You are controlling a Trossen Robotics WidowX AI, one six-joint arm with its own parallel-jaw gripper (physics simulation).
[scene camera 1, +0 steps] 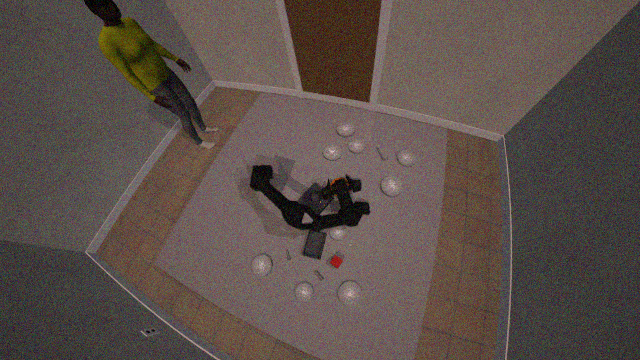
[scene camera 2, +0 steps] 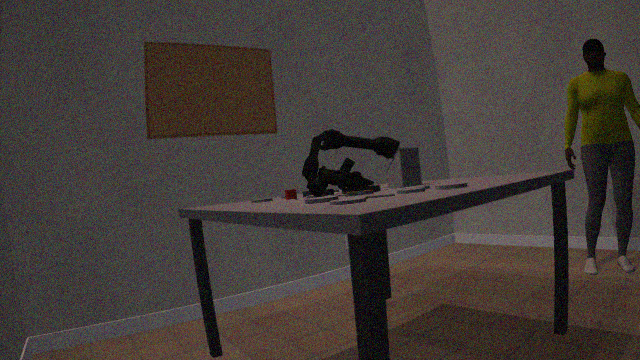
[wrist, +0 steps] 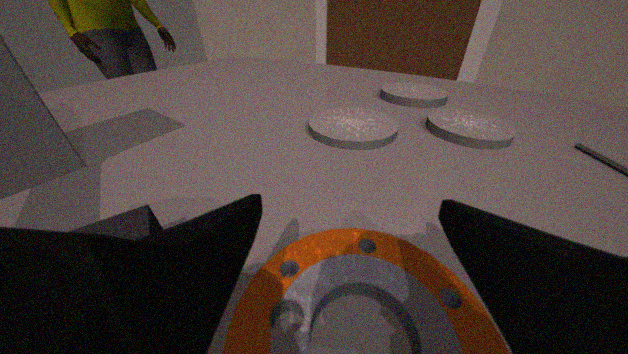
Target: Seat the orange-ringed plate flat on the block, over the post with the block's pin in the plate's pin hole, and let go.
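Seen in the pictures: gripper, fingertip midpoint: (scene camera 1: 337, 177) (scene camera 2: 370, 183) (wrist: 350, 205); arm's base, origin of the base link: (scene camera 1: 266, 171) (scene camera 2: 401, 159).
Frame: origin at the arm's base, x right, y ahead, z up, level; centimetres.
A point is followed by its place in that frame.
Observation:
The orange-ringed plate (wrist: 367, 235) {z -11.2, x -8.1, y 33.6 cm} (scene camera 1: 340, 181) lies flat, low between and below my fingers in the wrist view. Its grey middle has a large round opening, and a smaller round hole shows at the left. Dark spots mark the orange ring. My gripper (wrist: 350, 205) {z -8.8, x -7.5, y 32.7 cm} is wide open, with nothing held; its black fingers stand apart on either side of the plate. A dark block (wrist: 122, 220) {z -10.0, x -1.8, y 21.9 cm} (scene camera 1: 311, 194) {z -10.1, x 3.5, y 21.9 cm} stands left of the plate, partly behind the left finger and the arm. I cannot clearly make out its post or pin. The plate's underside is hidden.
White discs (wrist: 353, 127) {z -11.4, x -22.2, y 27.6 cm} (wrist: 470, 127) {z -11.4, x -28.6, y 39.5 cm} (wrist: 414, 94) {z -11.2, x -38.6, y 31.9 cm} lie beyond the plate. A tall grey box (wrist: 30, 125) {z -7.5, x -2.6, y 6.7 cm} (scene camera 2: 411, 167) {z -4.2, x -5.2, y 0.2 cm} stands at the left in the wrist view. A red cube (scene camera 1: 336, 261) {z -8.4, x 31.9, y 40.2 cm} (scene camera 2: 290, 194) {z -10.4, x 30.4, y 41.7 cm} and a dark grey box (scene camera 1: 315, 245) {z -12.2, x 26.8, y 29.3 cm} are on the table (scene camera 1: 380, 260) {z -12.4, x 27.5, y 58.9 cm}.

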